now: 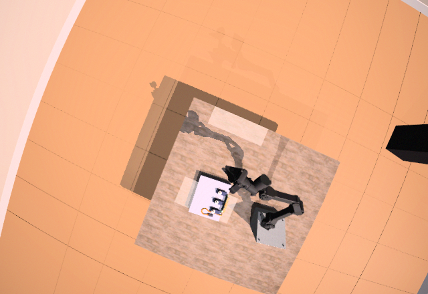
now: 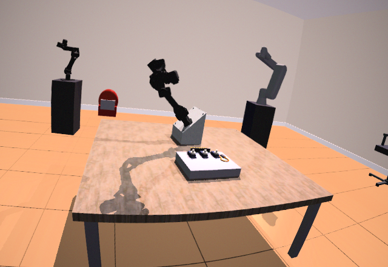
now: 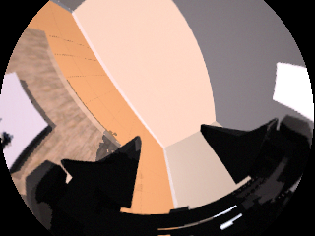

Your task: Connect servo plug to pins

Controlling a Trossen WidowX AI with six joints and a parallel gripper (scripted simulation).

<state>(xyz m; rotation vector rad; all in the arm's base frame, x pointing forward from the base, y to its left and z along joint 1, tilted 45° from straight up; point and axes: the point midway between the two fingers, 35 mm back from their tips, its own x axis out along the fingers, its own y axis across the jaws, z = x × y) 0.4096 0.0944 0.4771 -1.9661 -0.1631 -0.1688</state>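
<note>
The dark pin strip lies 400 mm below my gripper tip, 300 mm to the left of it and 200 mm behind it.
</note>
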